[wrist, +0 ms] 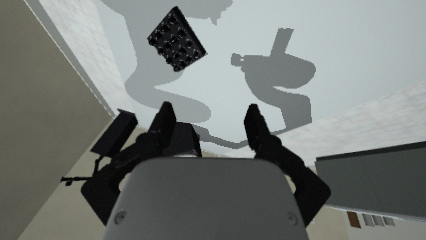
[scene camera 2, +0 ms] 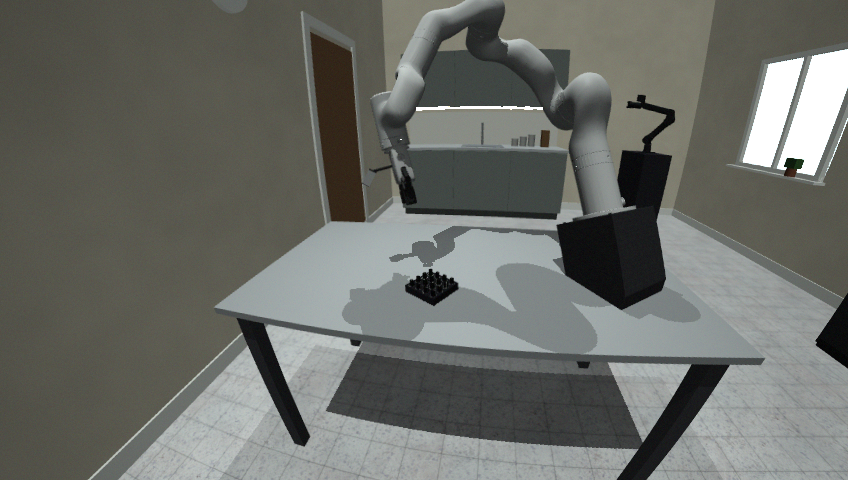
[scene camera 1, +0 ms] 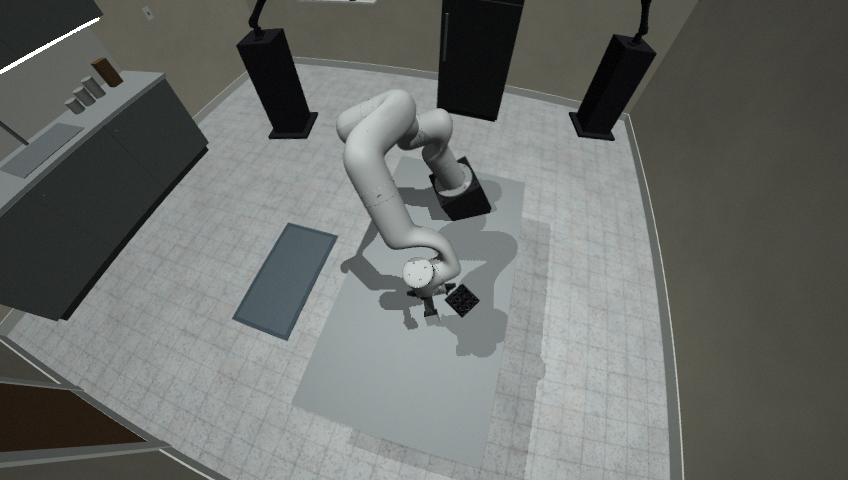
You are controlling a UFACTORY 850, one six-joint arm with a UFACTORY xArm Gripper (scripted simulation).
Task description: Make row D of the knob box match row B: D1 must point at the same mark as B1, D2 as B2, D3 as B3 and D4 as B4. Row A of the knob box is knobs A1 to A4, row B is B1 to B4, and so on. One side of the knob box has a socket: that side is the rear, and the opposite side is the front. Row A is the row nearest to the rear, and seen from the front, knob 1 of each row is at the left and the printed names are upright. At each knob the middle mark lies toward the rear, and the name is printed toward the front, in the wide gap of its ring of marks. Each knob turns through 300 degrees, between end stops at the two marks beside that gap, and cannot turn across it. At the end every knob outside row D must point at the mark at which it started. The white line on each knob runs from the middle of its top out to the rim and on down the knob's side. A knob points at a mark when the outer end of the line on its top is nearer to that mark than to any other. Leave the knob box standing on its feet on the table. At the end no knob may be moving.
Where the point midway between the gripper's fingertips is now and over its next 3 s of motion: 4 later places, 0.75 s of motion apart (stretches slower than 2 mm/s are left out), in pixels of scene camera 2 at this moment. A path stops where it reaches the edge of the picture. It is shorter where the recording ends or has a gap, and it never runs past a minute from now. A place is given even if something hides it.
My gripper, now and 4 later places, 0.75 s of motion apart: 409, 203; 427, 248; 436, 262; 443, 258; 448, 256
